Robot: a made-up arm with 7 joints.
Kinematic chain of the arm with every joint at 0, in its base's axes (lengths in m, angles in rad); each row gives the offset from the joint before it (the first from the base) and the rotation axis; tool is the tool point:
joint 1: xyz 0 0 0.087 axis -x
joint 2: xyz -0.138 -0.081 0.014 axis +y
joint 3: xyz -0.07 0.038 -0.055 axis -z
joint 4: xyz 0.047 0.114 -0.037 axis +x
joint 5: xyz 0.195 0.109 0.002 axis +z
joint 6: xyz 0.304 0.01 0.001 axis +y
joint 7: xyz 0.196 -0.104 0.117 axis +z
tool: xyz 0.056 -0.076 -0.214
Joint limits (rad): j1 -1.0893..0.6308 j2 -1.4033..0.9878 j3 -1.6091..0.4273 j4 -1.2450..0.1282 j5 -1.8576..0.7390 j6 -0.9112..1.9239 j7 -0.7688..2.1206
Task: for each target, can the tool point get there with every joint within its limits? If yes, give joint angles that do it. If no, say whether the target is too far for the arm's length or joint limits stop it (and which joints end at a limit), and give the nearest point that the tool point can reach.
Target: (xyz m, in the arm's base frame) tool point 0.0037 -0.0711 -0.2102
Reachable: yes | joints 0.2609 0.5801 -1.0107 -0.5014 -1.2078 0.9619 0.2965
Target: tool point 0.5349 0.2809 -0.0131
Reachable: yes | joints 0.3211 -0.5961 -0.3534 -0.6529 0.5166 0.7471 0.1045
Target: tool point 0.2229 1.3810 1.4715
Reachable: no: too far | nearest point 0.0530 0.6725 0.7064 | short by 1.057 m
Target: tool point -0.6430 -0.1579 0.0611
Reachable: no: joint limits stop it (at a limit: joint 2, joint 3, joint 4, joint 5) | nearest point -0.5334 -0.1687 0.0593 | short by 0.110 m
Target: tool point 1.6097 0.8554 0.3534
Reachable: no: too far | nearest point 0.6603 0.3867 0.2210 | short by 1.067 m
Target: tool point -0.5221 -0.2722 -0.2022
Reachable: no: joint limits stop it (at a limit: joint 2, joint 3, joint 4) | nearest point -0.4676 -0.2524 -0.1811 | short by 0.062 m
